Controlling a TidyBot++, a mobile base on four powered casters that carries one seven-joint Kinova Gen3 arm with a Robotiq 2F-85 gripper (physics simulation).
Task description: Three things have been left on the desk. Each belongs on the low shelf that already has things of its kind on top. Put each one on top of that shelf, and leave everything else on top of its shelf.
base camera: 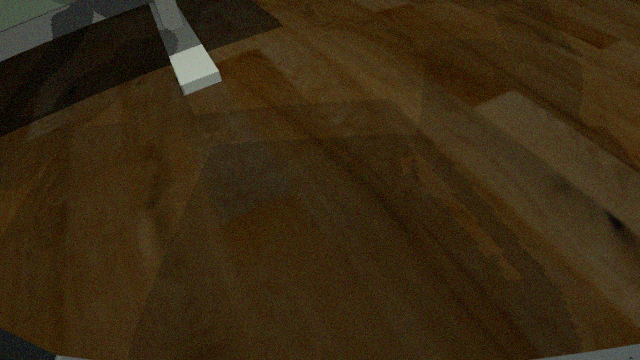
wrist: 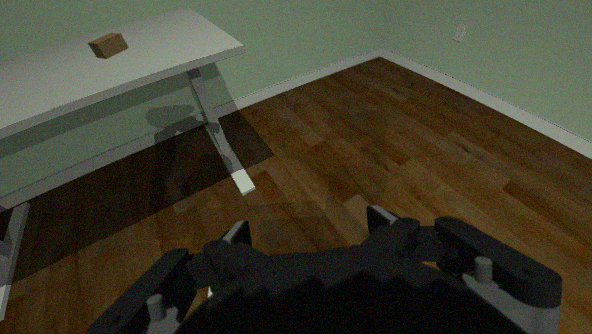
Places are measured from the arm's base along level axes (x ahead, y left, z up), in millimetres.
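Pixels of known places: gripper, between the fingertips: [wrist: 308, 226].
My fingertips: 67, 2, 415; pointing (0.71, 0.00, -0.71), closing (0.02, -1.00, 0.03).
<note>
Behind a point stands the place of what it marks, as x, y, z.
A brown block [wrist: 108, 45] {780, 599, 356} lies on the white desk [wrist: 165, 35] {918, 463, 323} at the upper left of the wrist view, back from the desk's front edge. My gripper [wrist: 308, 226] {67, 2, 415} is open with nothing between its fingers. It hangs over the wooden floor, in front of the desk and to the right of the block, well apart from both. In the base camera view a white desk foot [base camera: 196, 70] shows at the upper left. Other things left on the desk do not show, and the low shelves do not show in either view.
The desk's right leg ends in a white foot [wrist: 243, 181] that juts out over the wooden floor [wrist: 360, 135] {1047, -418, -396} [base camera: 325, 225] {344, 36, -397}. Another desk leg [wrist: 15, 240] stands at the far left. Green walls [wrist: 310, 30] {1815, -179, 15} meet in a corner behind, with a white baseboard and a wall outlet [wrist: 460, 33] {1634, -1266, -1}.
</note>
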